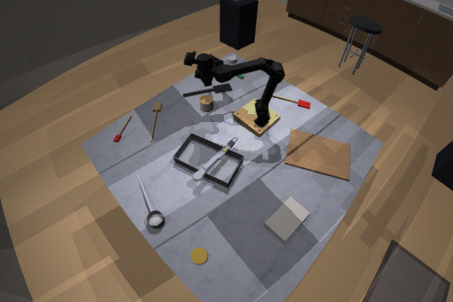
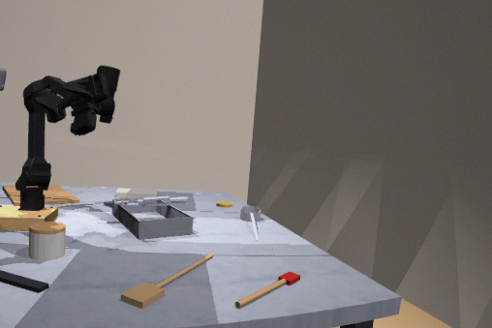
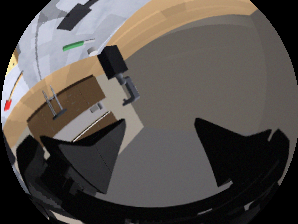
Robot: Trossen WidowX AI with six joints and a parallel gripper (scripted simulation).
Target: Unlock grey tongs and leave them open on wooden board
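The yellow lock piece lies 18 cm ahead of my gripper tip, 35 cm to the left of it and 31 cm below it. The rest, counted from my gripper tip: black spatula (11 cm behind, 8 cm to the right, 37 cm below); then lidded canister (1 cm ahead, 2 cm to the left, 34 cm below); then roasting tin (26 cm ahead, 32 cm to the left, 35 cm below).
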